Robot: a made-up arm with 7 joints.
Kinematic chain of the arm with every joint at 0, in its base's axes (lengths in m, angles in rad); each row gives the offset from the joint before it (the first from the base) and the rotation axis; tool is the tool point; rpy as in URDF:
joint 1: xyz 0 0 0.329 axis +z
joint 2: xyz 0 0 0 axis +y
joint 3: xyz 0 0 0.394 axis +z
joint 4: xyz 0.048 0 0 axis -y
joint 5: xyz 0.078 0 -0.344 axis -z
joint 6: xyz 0 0 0 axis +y
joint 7: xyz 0.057 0 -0.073 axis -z
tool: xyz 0 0 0 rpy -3.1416 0 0
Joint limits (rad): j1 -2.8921..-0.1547 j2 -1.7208..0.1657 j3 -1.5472..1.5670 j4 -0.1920..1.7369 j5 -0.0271..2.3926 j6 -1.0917..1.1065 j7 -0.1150..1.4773
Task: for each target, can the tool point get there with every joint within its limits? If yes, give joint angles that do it. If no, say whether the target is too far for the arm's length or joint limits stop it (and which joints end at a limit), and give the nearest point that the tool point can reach.
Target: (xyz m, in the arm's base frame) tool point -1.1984 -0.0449 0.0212
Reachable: no: too far | nearest point -0.7279 -0.0273 0.2225 | short by 0.512 m
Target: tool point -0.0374 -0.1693 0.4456
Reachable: yes | joints -2.3317 -0.4261 0.8932 0.2166 1.7915 -0.6182 0.7183
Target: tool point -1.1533 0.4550 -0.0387
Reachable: no: too far | nearest point -0.6755 0.2665 0.2175 | short by 0.574 m
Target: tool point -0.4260 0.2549 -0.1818
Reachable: no: joint limits stop it (at a limit: joint 2, joint 3) | nearest point -0.5039 0.3015 0.1780 | short by 0.371 m
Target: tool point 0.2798 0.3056 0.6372
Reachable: yes | joints -1.1079 -1.2096 1.0582 0.8780 0.2281 -0.1912 1.1237
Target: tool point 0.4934 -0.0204 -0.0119
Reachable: no: joint limits stop it (at a limit: joint 2, joint 3, joint 6) | nearest point 0.5470 -0.0226 0.2482 | short by 0.266 m
